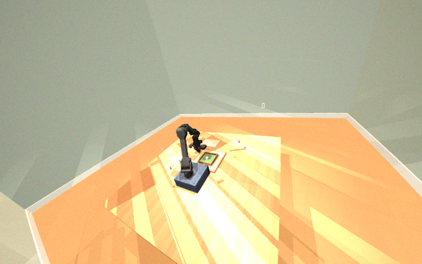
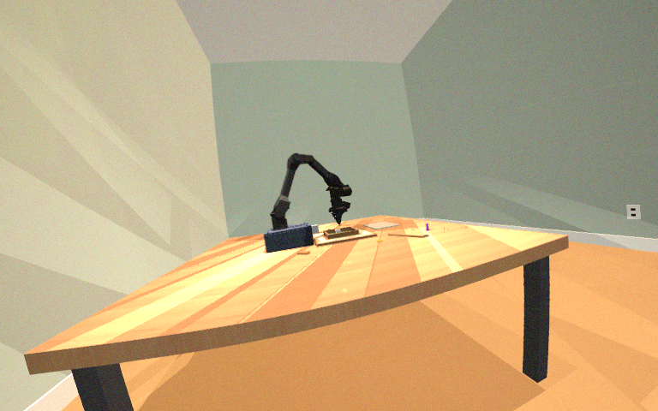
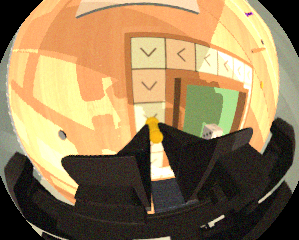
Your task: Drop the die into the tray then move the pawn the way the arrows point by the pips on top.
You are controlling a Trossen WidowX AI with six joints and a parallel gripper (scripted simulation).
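The yellow pawn is 1 cm above my gripper tip. Also, from my gripper tip: white die: 11 cm to the right, 2 cm below, 2 cm behind; then green dice tray: 12 cm to the right, 4 cm below, 1 cm behind; then white sheet: 25 cm ahead, 5 cm to the left, 5 cm below.
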